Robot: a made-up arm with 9 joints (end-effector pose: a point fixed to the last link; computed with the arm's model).
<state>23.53 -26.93 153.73 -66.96 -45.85 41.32 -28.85 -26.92 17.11</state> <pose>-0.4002 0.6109 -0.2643 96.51 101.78 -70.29</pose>
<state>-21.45 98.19 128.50 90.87 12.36 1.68 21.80 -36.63 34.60</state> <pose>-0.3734 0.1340 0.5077 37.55 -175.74 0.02</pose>
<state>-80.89 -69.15 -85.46 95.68 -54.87 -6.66 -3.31 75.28 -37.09</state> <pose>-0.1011 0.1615 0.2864 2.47 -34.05 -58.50</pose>
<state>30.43 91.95 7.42 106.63 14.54 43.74 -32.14 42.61 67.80</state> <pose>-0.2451 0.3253 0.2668 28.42 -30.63 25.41</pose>
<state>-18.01 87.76 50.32 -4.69 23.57 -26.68 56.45 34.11 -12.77</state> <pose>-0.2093 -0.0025 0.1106 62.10 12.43 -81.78</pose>
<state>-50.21 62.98 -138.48 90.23 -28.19 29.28 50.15 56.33 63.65</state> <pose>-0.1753 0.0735 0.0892 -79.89 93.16 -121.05</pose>
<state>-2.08 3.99 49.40 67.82 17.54 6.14 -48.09 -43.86 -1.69</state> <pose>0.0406 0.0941 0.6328 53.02 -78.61 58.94</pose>
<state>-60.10 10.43 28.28 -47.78 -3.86 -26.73 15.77 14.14 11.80</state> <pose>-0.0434 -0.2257 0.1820 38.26 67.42 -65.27</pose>
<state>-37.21 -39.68 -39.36 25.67 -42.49 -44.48 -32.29 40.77 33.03</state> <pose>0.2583 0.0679 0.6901 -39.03 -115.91 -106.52</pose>
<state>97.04 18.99 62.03 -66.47 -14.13 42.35 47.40 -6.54 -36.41</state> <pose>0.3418 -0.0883 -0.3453 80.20 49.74 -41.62</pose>
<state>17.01 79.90 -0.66 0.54 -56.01 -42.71 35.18 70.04 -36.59</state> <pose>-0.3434 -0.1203 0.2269 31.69 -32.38 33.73</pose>
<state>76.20 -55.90 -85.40 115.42 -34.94 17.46 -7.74 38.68 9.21</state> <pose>-0.0198 0.1258 0.2100 -99.17 89.50 -18.53</pose>
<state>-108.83 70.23 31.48 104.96 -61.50 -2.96 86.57 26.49 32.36</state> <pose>0.2020 0.2197 0.2338 54.82 130.86 -80.17</pose>
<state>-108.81 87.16 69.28 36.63 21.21 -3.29 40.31 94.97 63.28</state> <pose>0.2678 0.2278 0.5009 93.02 47.14 -90.43</pose>
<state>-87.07 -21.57 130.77 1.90 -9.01 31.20 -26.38 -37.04 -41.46</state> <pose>-0.7071 0.3277 0.1995 35.60 103.83 -84.73</pose>
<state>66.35 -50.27 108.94 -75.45 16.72 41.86 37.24 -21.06 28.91</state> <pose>0.3736 -0.4111 -0.1457 7.44 -4.14 -83.83</pose>
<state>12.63 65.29 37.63 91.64 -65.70 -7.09 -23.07 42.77 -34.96</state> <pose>0.0012 0.0726 0.5665 -12.93 -66.32 109.31</pose>
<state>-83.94 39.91 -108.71 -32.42 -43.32 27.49 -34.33 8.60 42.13</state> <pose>0.5384 0.2127 0.1870 -49.61 68.91 -7.58</pose>
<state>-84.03 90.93 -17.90 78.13 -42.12 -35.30 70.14 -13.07 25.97</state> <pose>0.1281 0.1446 0.2622 15.20 86.87 -83.35</pose>
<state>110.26 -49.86 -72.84 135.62 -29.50 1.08 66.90 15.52 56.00</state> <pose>0.1611 -0.1093 -0.0742 -61.90 -15.19 -48.37</pose>
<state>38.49 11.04 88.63 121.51 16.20 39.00 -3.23 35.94 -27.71</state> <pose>-0.1013 -0.2218 0.4601 2.02 -131.90 41.98</pose>
